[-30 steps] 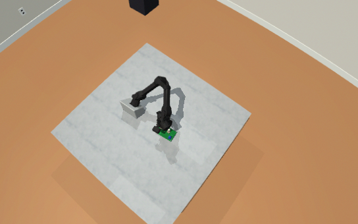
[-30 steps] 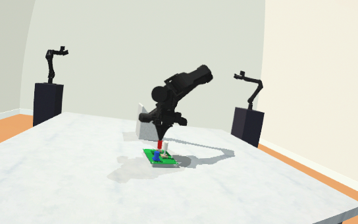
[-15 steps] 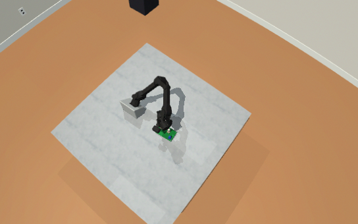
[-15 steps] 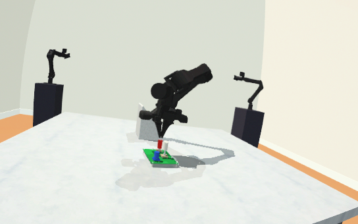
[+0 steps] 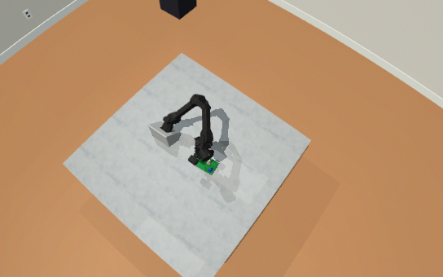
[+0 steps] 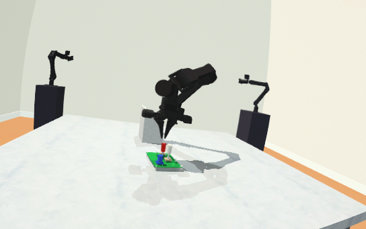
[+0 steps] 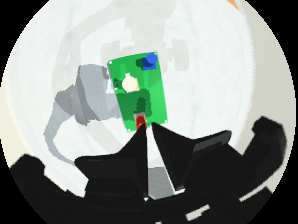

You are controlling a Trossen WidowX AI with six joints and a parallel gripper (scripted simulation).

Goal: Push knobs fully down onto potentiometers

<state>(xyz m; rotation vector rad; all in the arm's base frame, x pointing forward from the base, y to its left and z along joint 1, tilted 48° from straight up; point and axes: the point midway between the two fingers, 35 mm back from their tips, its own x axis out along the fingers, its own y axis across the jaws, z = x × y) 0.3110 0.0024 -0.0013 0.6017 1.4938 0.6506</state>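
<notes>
Right now my gripper tip is 4 cm above the red knob, 1 cm to the right of it and 1 cm past it.
</notes>
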